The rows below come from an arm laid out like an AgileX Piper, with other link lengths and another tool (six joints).
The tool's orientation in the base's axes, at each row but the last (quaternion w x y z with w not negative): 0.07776 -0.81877 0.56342 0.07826; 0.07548 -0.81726 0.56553 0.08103; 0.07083 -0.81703 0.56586 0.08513; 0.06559 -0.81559 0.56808 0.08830; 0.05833 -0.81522 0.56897 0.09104; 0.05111 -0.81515 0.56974 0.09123; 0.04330 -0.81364 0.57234 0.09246; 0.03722 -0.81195 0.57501 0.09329; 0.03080 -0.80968 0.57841 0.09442; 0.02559 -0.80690 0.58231 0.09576; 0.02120 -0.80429 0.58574 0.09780
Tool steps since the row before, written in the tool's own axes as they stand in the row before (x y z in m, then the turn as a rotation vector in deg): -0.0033 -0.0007 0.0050 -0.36 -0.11 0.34; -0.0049 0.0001 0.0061 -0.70 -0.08 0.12; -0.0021 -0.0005 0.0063 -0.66 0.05 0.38; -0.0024 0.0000 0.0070 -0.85 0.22 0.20; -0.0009 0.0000 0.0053 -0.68 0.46 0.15; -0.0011 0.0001 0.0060 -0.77 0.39 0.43; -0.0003 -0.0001 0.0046 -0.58 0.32 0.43; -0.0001 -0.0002 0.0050 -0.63 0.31 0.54; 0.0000 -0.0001 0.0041 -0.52 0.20 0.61; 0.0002 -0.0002 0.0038 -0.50 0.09 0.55; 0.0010 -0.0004 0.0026 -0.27 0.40 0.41
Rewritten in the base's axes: -0.0007 0.0043 -0.0041 -0.04 0.44 -0.25; -0.0021 0.0057 -0.0049 -0.17 0.69 0.04; -0.0006 0.0034 -0.0057 -0.30 0.67 -0.23; -0.0013 0.0036 -0.0063 -0.51 0.74 -0.01; -0.0007 0.0019 -0.0050 -0.67 0.49 0.00; -0.0010 0.0021 -0.0056 -0.66 0.65 -0.25; -0.0005 0.0011 -0.0044 -0.53 0.50 -0.29; -0.0004 0.0010 -0.0049 -0.55 0.57 -0.39; -0.0004 0.0007 -0.0040 -0.42 0.52 -0.49; -0.0002 0.0005 -0.0038 -0.31 0.52 -0.44; 0.0003 -0.0004 -0.0028 -0.51 0.19 -0.32
